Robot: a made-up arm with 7 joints.
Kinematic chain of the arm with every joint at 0, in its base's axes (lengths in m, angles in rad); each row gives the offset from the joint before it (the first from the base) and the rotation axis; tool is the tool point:
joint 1: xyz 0 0 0 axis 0 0.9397 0.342
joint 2: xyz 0 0 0 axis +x
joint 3: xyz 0 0 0 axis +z
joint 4: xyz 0.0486 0 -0.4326 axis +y
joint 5: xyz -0.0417 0 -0.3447 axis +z
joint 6: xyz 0 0 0 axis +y
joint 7: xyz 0 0 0 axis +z
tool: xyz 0 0 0
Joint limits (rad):
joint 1: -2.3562..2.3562
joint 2: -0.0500..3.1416
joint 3: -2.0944..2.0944
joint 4: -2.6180..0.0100
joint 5: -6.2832..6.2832
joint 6: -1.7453..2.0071
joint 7: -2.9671..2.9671
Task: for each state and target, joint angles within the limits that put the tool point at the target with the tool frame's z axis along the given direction. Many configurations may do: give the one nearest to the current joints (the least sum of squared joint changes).
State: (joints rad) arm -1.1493 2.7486 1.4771 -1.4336 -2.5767 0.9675 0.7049
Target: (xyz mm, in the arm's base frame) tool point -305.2 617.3 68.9 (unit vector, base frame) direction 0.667 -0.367 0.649
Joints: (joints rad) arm -1.6255 1.8875 1.9425 -1.2103 -2.0994 0.4714 0.7049
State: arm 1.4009 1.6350 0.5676 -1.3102 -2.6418 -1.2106 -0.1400
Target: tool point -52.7 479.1 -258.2 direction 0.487 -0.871 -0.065
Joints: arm 1.4002 1.5537 0.0425 -1.8397 -2.9481 -1.6915 -0.1400
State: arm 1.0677 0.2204 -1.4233 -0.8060 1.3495 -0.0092 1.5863
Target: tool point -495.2 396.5 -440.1 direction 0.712 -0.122 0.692
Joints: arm 0.8749 0.8638 -1.0140 -0.5615 1.7022 0.2552 1.5863
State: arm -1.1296 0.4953 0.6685 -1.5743 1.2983 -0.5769 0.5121
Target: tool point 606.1 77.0 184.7 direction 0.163 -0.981 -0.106
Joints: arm -1.3290 0.1162 0.7333 -1.4752 1.1744 -1.1846 0.5121
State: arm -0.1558 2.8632 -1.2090 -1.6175 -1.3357 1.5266 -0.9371
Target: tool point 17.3 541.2 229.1 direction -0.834 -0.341 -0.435
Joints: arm -0.1702 2.7033 -1.5148 -1.6849 -1.0743 1.3448 -0.9371
